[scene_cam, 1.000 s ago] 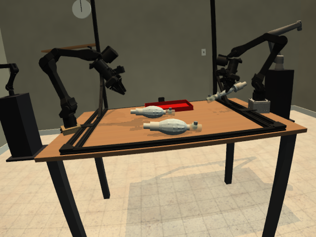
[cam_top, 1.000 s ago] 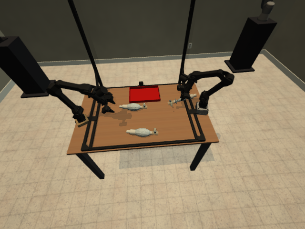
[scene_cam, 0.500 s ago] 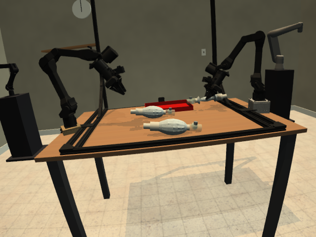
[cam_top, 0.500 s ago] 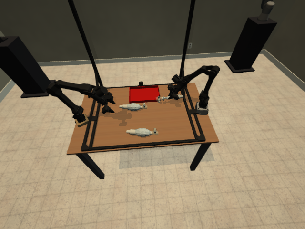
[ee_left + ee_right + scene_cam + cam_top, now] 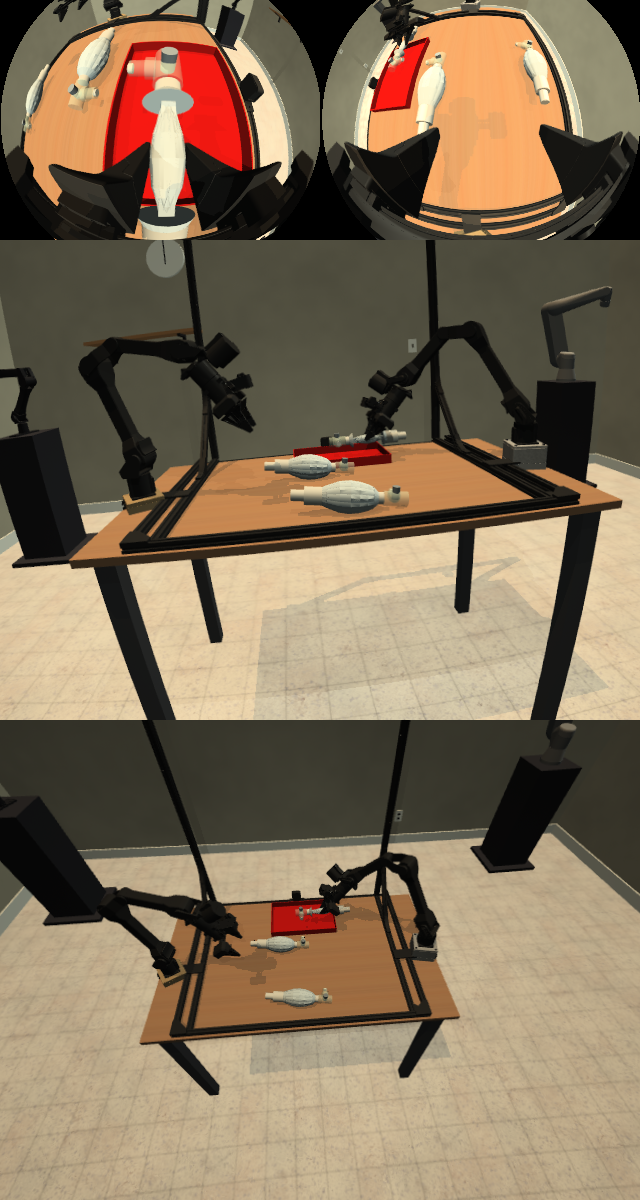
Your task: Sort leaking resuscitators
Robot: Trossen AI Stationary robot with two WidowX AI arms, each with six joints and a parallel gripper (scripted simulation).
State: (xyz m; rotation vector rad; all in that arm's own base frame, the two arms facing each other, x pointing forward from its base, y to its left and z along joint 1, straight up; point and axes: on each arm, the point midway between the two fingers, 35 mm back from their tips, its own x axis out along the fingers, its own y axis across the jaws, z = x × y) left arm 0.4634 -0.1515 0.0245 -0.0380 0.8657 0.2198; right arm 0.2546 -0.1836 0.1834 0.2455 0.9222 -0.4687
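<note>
My left gripper is now 11 cm to the left of the red tray, 9 cm above it and 3 cm past it.
</note>
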